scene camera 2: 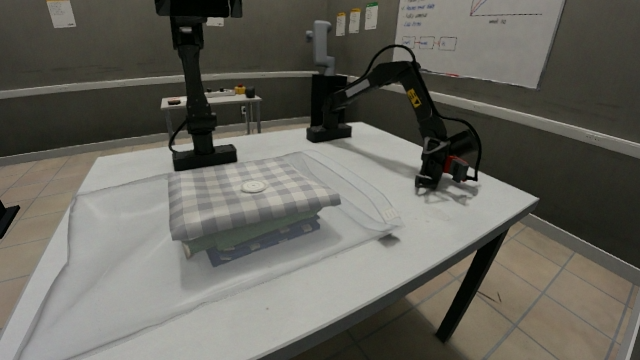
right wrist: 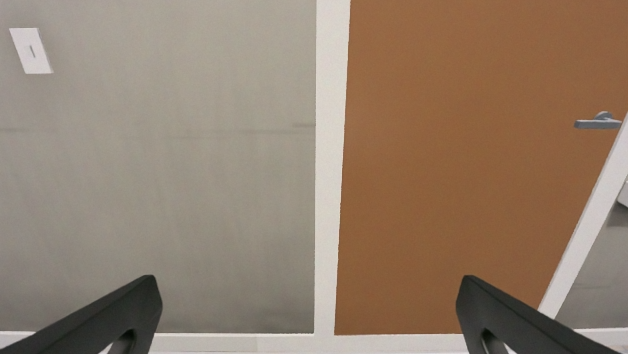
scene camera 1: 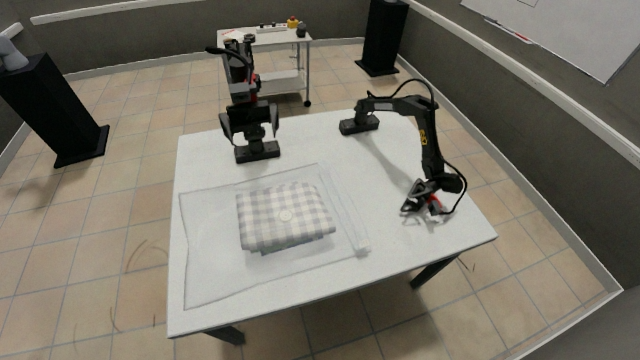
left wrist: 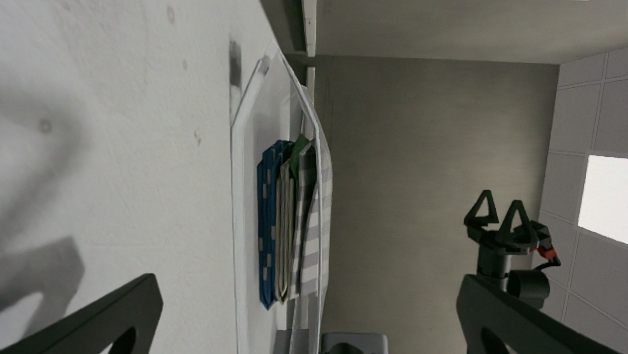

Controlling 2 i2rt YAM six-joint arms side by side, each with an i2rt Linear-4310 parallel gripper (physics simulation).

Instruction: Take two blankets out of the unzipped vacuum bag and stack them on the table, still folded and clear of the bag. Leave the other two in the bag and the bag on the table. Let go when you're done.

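The clear bag (scene camera 1: 210, 270) (scene camera 2: 125, 295) (left wrist: 239, 200) lies on the table (scene camera 1: 325, 145), its mouth toward the picture's right. Inside, a grey-and-white checked blanket (scene camera 1: 265, 222) (scene camera 2: 215, 202) (left wrist: 310, 245) tops the stack, above a green one (scene camera 2: 245, 232) and a blue patterned one (scene camera 2: 280, 240) (left wrist: 268, 225). Cream folded edges (left wrist: 284, 225) show between; a fourth blanket cannot be told apart. My left gripper (scene camera 1: 410, 195) (scene camera 2: 424, 165) (left wrist: 310, 289) is open and empty, turned sideways low over the table, beyond the mouth. My right gripper (scene camera 1: 255, 140) (left wrist: 500, 194) (right wrist: 309, 290) is open and empty, above its base.
A round white valve (scene camera 1: 285, 215) (scene camera 2: 254, 186) is on the bag's top. A zip slider (scene camera 1: 361, 246) (scene camera 2: 390, 215) is at the mouth's near corner. Behind the table stand a cart (scene camera 1: 308, 65) and a black pedestal (scene camera 1: 382, 40); another pedestal (scene camera 1: 45, 105) is at the left.
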